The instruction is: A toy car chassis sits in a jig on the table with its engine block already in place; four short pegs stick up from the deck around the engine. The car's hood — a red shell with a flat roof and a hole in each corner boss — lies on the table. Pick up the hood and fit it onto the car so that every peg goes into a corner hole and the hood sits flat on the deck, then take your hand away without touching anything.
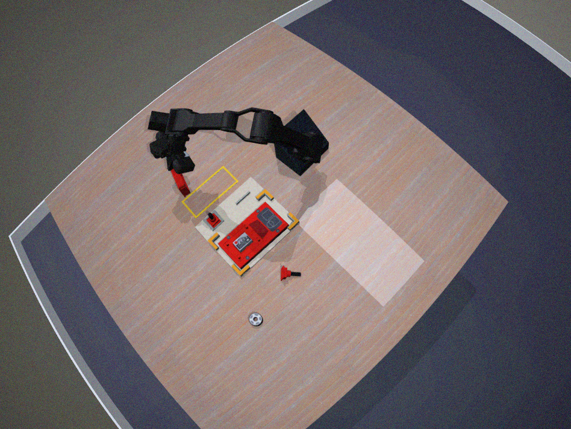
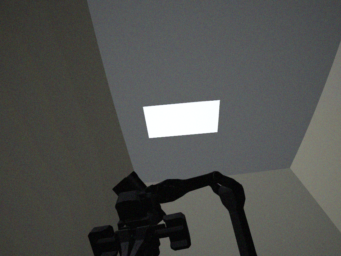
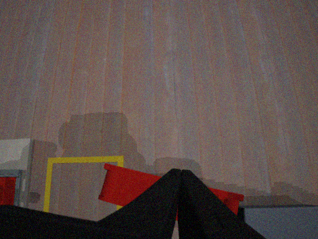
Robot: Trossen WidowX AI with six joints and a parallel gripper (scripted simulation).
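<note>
Now: gripper tip 1 cm past the red hood, 1 cm to the right of it and 8 cm above it. Also, from my gripper tip: grey engine block (2 cm behind, 33 cm to the left, 9 cm below).
</note>
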